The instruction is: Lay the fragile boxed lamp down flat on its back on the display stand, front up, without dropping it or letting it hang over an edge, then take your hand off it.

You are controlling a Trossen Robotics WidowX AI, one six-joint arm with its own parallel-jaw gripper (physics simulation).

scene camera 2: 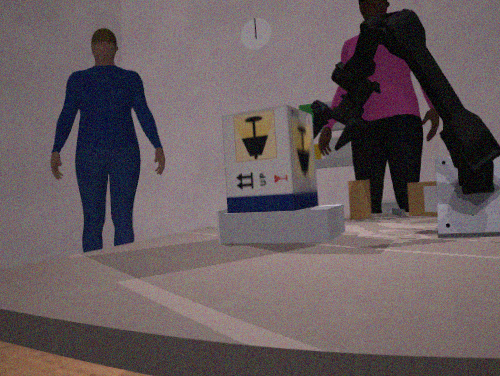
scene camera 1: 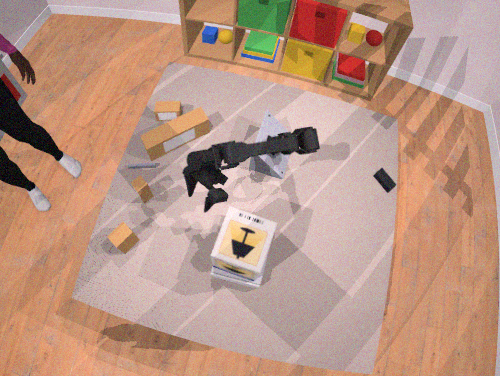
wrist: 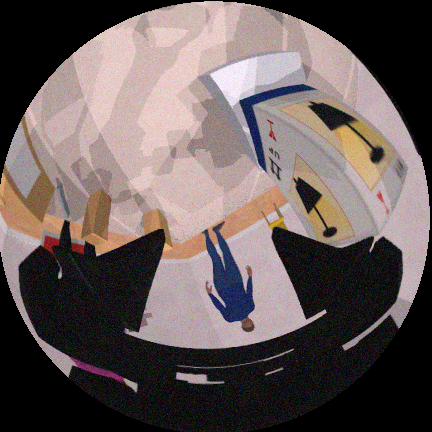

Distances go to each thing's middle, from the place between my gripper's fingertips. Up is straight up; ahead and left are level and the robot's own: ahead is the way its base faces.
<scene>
The boxed lamp [scene camera 2: 269,156] is 19 cm to the left of my hand, 9 cm ahead of it and 5 cm below it. Round my hand: display stand [scene camera 2: 323,223] 20 cm below, 19 cm to the left, 6 cm ahead.
</scene>
